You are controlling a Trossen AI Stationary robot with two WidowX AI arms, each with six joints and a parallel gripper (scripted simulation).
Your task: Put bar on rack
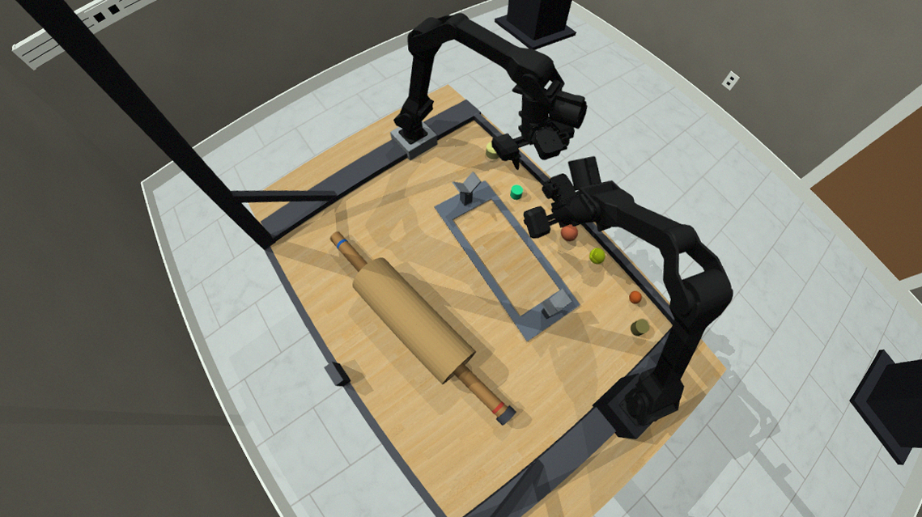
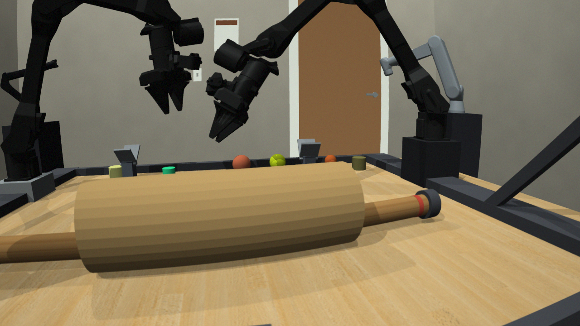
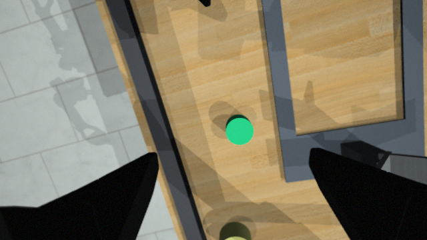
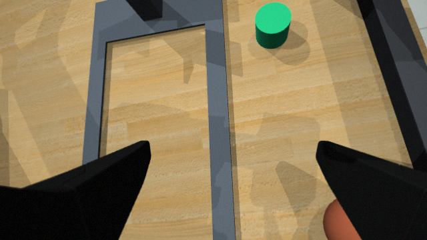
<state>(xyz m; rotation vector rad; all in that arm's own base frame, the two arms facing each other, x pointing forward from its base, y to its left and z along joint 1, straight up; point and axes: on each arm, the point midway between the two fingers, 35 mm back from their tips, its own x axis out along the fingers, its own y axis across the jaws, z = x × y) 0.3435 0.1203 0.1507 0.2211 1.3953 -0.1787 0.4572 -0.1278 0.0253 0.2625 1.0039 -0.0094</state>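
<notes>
The red ball lies 10 cm below my right hand, 7 cm ahead of it and 4 cm to the right of it. Round my right hand: yellow-green ball (13 cm to the right, 10 cm below, 9 cm ahead); yellow cylinder (29 cm to the left, 11 cm below, 7 cm ahead); green cylinder (14 cm to the left, 11 cm below, 3 cm ahead).
</notes>
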